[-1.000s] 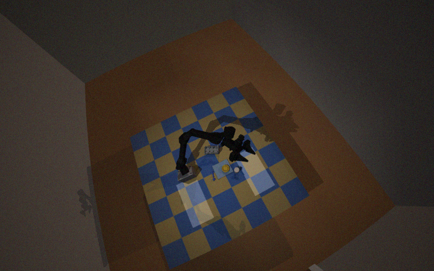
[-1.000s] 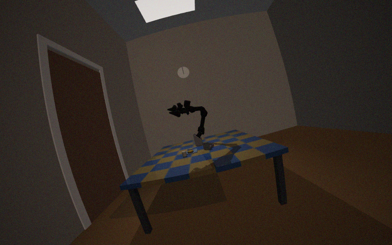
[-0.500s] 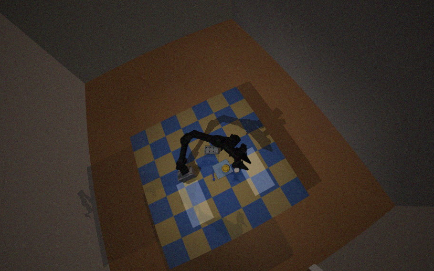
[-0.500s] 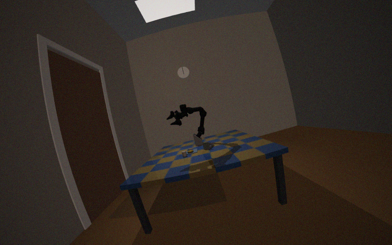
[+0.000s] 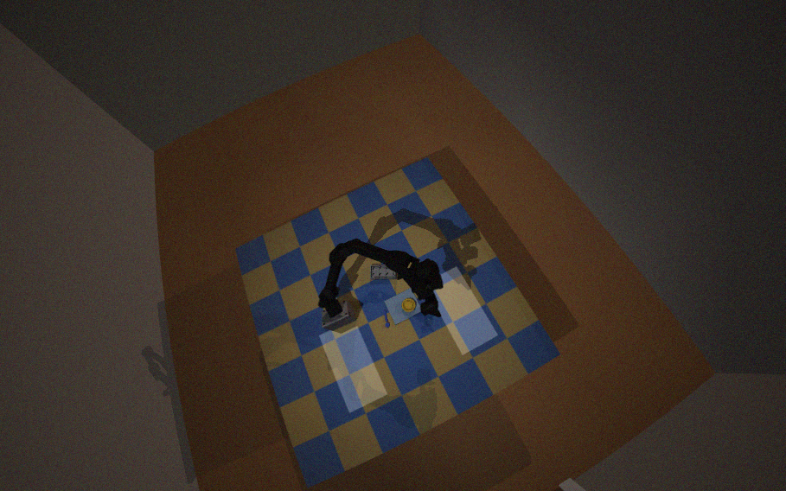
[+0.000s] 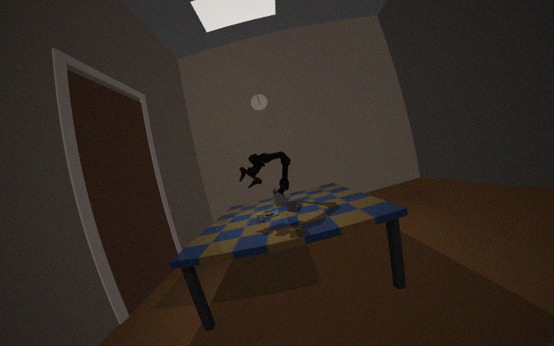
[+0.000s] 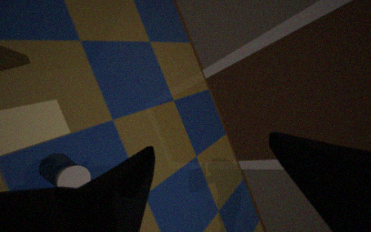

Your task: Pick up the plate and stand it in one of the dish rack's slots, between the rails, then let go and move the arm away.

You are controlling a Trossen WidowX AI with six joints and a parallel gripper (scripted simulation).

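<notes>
My gripper tip is now 27 cm above the yellow plate, 13 cm to the right of it and 7 cm past it. Also, from my gripper tip: light blue mat (29 cm below, 14 cm to the left, 9 cm behind); blue spoon (28 cm below, 20 cm behind, 13 cm to the left); white cup (26 cm below, 6 cm to the left).
</notes>
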